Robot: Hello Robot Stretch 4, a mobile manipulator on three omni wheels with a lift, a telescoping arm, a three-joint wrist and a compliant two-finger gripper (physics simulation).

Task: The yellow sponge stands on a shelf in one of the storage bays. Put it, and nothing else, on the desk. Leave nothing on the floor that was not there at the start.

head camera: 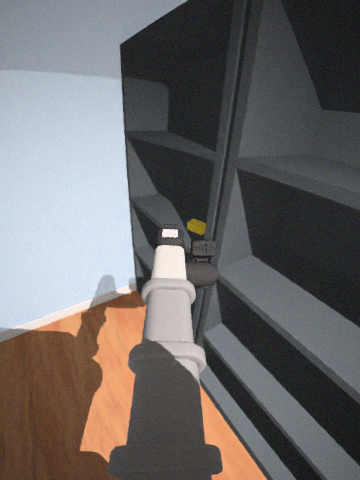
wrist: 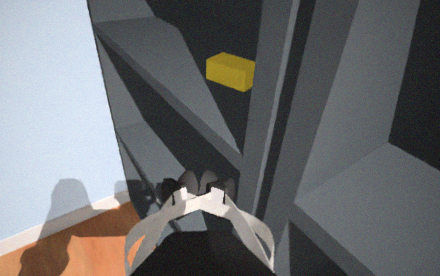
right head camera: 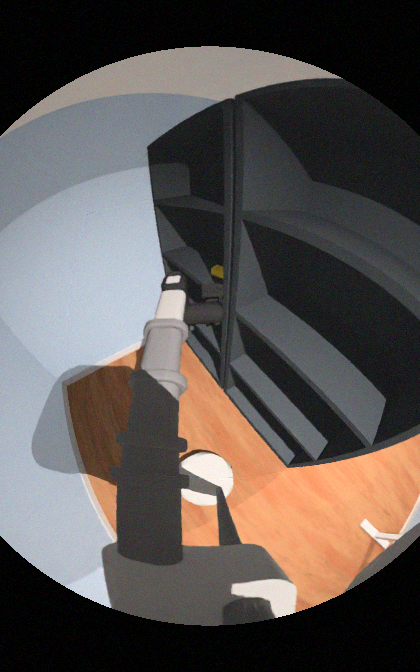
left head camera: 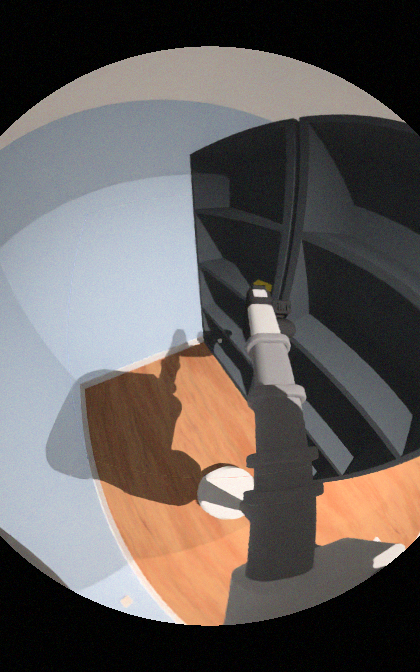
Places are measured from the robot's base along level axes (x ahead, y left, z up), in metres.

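Pixels of known places: gripper, fingertip midpoint: (wrist: 198, 185).
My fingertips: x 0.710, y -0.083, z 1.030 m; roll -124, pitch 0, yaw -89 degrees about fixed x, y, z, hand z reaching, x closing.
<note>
Behind a point stands the place of what it marks.
The yellow sponge (head camera: 196, 226) {x 1.058, y -0.143, z 1.002 m} (left head camera: 262, 285) (right head camera: 217, 271) (wrist: 230, 72) {x 1.055, y -0.146, z 0.996 m} lies on a middle shelf (head camera: 155, 201) {x 1.489, y 0.108, z 0.963 m} (wrist: 165, 60) {x 1.198, y 0.006, z 0.963 m} of the left storage bay, in shade near the bay's right upright. In the wrist view that upright (wrist: 262, 100) {x 0.811, y -0.158, z 1.067 m} cuts off the sponge's right end. My gripper (wrist: 198, 185) {x 0.710, y -0.083, z 1.030 m} is shut and empty, its dark fingertips close together. In the wrist view they show below the sponge, apart from it and below the shelf's front edge. In the head view the fingers are hidden behind the wrist. I cannot make out the desk for certain.
The right bay (head camera: 229, 175) {x 0.761, y -0.189, z 1.358 m} (right head camera: 239, 200) stands close beside the left one. A pale blue wall (head camera: 60, 200) {x 1.336, y 0.719, z 1.014 m} is at the left. A round white object (left head camera: 225, 492) (right head camera: 206, 478) is on the wooden floor near the arm. A white bracket-like piece (right head camera: 375, 534) shows at the lower right.
</note>
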